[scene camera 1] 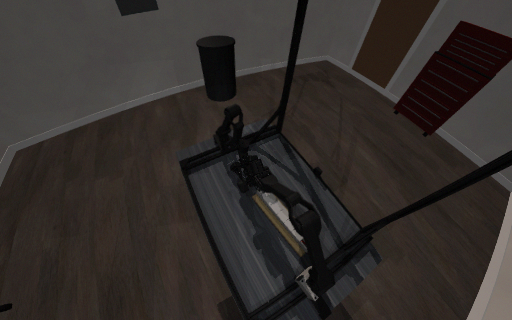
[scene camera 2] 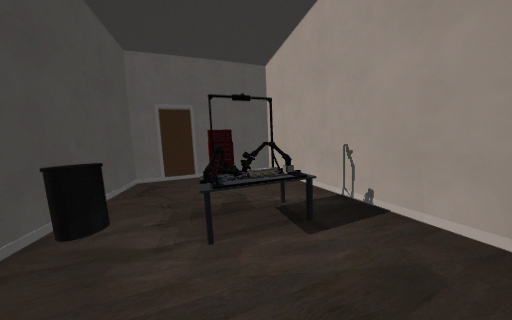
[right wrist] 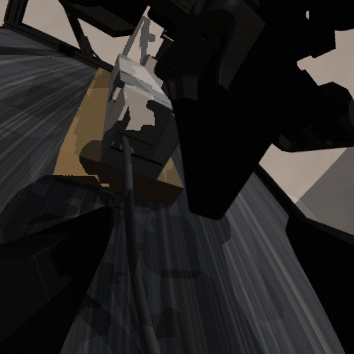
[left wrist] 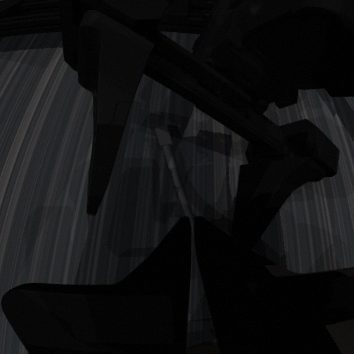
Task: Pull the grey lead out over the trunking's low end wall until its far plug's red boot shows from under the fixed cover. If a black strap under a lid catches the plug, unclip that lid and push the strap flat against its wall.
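Frame: origin at the left arm's base, x back, y right, z up, level; millimetres.
Where they show: left gripper, fingertip midpoint: (scene camera 1: 249, 178) (scene camera 2: 241, 172) (right wrist: 203, 216) (left wrist: 190, 224); right gripper, fingertip midpoint: (scene camera 1: 249, 180) (scene camera 2: 242, 173) (right wrist: 202, 219) (left wrist: 175, 239); left arm's base at its link origin: (scene camera 1: 315, 282) (scene camera 2: 288, 165); right arm's base at its link origin: (scene camera 1: 223, 139) (scene camera 2: 206, 180).
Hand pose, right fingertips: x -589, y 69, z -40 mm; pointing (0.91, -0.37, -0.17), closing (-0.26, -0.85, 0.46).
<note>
Each offset is from my right fingertips to the top centre of the thing. "*": to the spot under its first point. Level surfaces: height alone.
The white trunking {dx +279, dy +24, dz +19 mm} (scene camera 1: 278, 206) (scene camera 2: 264, 172) (right wrist: 137, 91) lies on a tan board (scene camera 1: 274, 222) in the middle of the table {dz -59 mm} (scene camera 1: 223, 228). The grey lead {* dx +24, dy +25, dz -27 mm} (right wrist: 130, 211) (left wrist: 175, 175) comes over the low end wall (right wrist: 140, 151) and lies straight on the table, ending in a pale plug {dx -87, dy -2, dz -51 mm} (left wrist: 164, 135). My left gripper (left wrist: 190, 224) (right wrist: 203, 216) (scene camera 1: 246, 187) is shut just past the end wall. In the right wrist view the lead passes beside its tips, not between them. My right gripper (left wrist: 175, 239) (scene camera 1: 237, 168) is open and empty, straddling the lead. The left arm hides the trunking's far end.
Black frame rails (scene camera 1: 201, 203) edge the table, and a tall gantry post (scene camera 1: 289, 79) rises at the back. A white bracket (scene camera 1: 305, 282) sits by the left arm's base. A black bin (scene camera 1: 216, 68) and a red cabinet (scene camera 2: 221, 143) stand on the floor.
</note>
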